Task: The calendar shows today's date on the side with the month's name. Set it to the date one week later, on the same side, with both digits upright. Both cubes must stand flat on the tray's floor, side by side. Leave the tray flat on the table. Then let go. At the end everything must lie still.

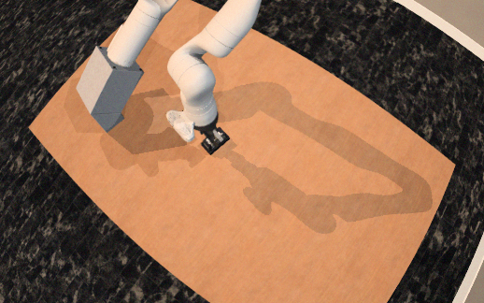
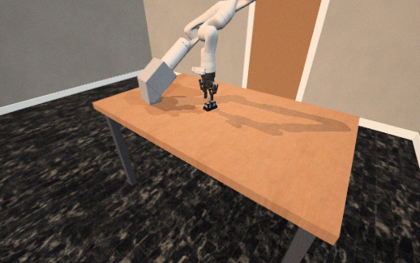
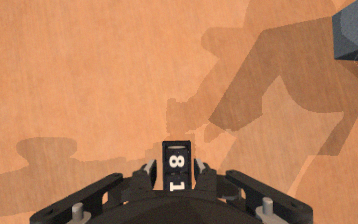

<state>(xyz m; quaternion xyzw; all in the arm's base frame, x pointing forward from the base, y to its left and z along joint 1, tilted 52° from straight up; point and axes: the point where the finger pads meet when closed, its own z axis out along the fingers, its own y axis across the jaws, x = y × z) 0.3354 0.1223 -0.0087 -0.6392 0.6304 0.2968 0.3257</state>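
The black calendar tray lies 20 mm to the left of my hand and 70 mm below it.
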